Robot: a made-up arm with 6 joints.
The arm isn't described. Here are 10 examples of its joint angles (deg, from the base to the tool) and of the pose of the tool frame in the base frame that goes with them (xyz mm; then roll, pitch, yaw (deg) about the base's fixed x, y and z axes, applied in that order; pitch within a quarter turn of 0, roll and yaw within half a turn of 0).
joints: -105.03 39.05 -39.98 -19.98 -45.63 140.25
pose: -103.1 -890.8 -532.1 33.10 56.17 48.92
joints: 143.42 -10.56 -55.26 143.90 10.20 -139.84
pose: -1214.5 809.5 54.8 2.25 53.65 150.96
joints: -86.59 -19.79 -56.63 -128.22 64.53 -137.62
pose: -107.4 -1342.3 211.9 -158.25 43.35 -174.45
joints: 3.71 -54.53 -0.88 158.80 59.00 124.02
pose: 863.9 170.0 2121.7 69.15 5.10 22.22
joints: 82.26 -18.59 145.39 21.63 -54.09 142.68
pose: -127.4 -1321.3 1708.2 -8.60 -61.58 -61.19
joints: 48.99 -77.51 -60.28 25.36 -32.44 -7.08
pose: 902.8 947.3 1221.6 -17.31 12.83 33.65
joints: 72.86 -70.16 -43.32 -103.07 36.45 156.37
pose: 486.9 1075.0 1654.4 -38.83 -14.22 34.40
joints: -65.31 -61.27 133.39 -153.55 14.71 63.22
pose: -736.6 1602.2 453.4 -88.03 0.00 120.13
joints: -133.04 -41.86 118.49 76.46 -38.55 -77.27
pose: 957.1 1253.1 1529.3 164.95 -24.21 90.18
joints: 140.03 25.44 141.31 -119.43 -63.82 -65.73
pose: 60.2 -461.3 2334.9 43.70 -10.06 -93.33
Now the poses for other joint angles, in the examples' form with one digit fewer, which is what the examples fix.
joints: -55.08 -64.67 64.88 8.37 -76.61 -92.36
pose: -546 753 2106 100.2 -51.1 -66.4
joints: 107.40 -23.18 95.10 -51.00 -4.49 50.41
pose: 179 -782 2580 -174.3 -65.5 -77.5
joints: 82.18 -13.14 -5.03 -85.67 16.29 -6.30
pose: 288 1789 1523 95.0 -7.6 66.9
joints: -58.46 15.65 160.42 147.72 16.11 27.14
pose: -406 818 2070 15.8 -46.9 107.0
